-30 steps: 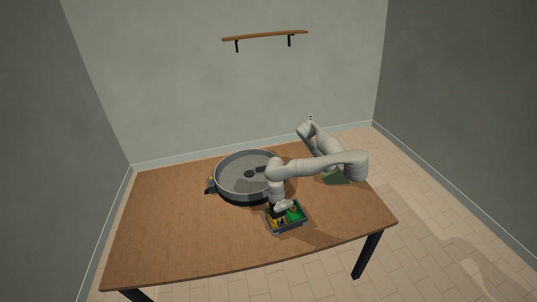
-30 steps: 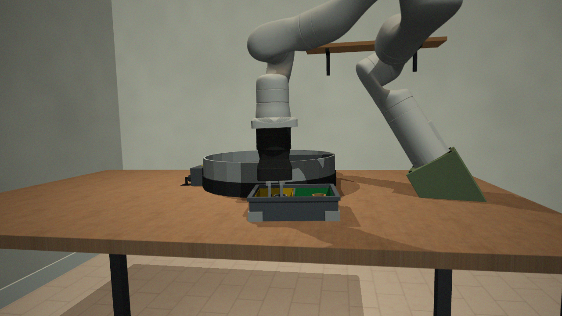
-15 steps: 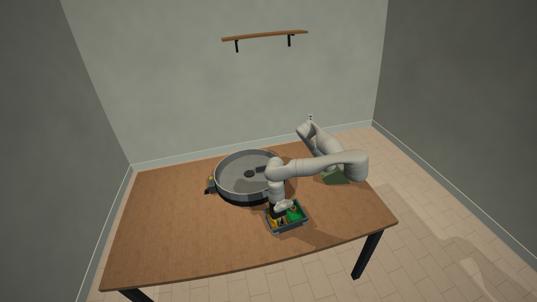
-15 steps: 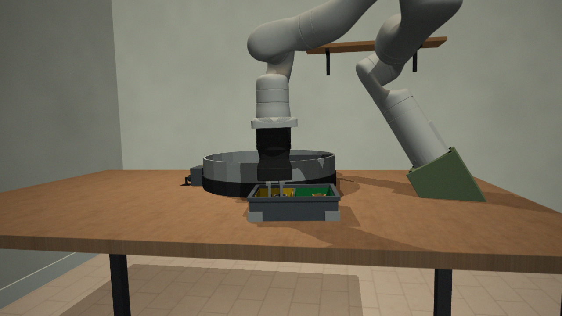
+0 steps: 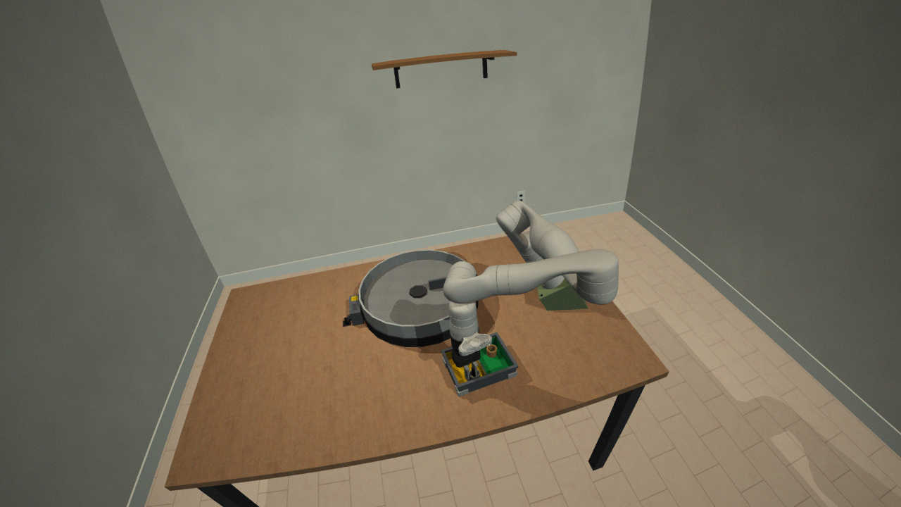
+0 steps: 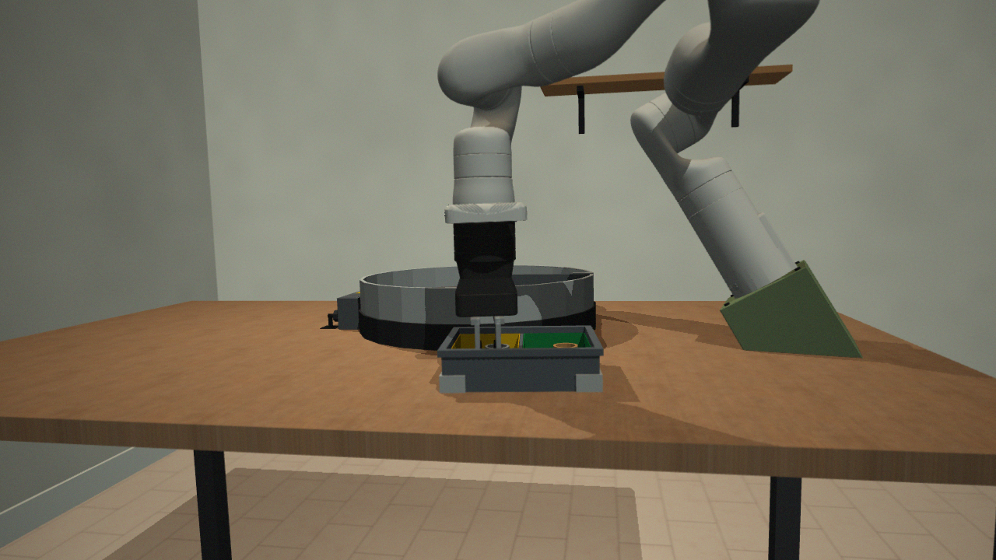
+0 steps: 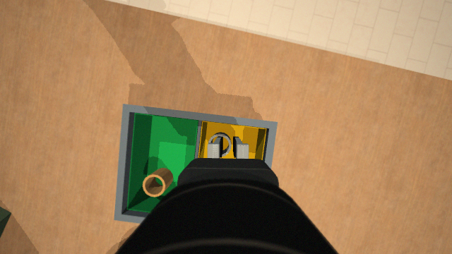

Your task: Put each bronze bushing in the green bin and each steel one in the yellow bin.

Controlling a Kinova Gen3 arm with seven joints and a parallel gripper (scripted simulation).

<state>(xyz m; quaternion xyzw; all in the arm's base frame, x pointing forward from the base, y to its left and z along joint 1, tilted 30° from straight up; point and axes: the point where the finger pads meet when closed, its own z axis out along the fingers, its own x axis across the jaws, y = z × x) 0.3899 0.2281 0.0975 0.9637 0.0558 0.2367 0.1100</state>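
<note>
The bin is 4 cm behind my hand, 3 cm to the right of it and 1 cm below it. From my hand the other things lie so: grey turntable: 40 cm to the right, 3 cm ahead, 2 cm above.
</note>
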